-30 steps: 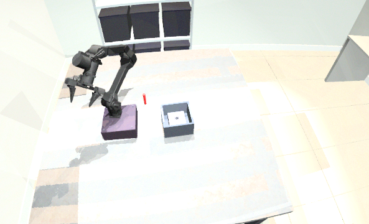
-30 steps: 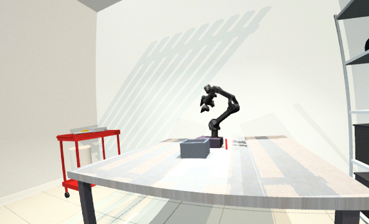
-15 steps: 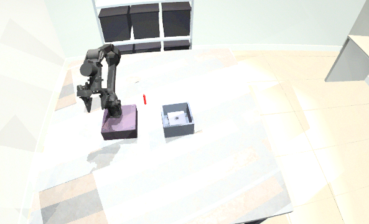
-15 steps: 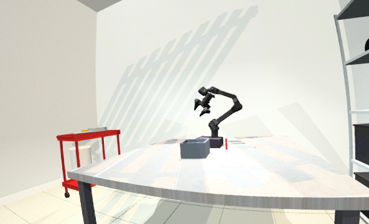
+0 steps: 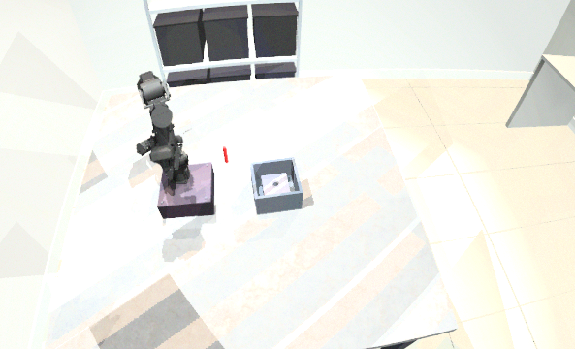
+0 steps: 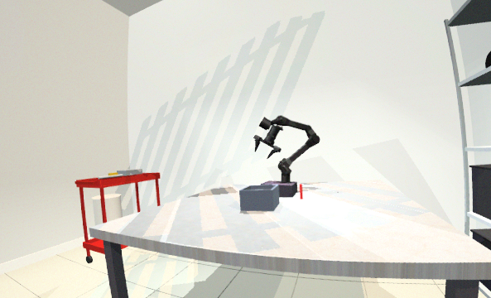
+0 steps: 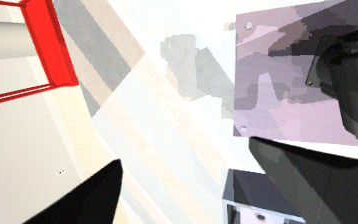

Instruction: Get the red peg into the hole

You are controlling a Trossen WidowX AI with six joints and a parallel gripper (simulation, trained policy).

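Now: the red peg 27 cm to the left of my gripper tip, 21 cm below it and 10 cm ahead of it. The rest, counted from my gripper tip: pale plate: 30 cm ahead, 21 cm below, 12 cm to the left; grey box: 30 cm ahead, 22 cm below, 12 cm to the left.
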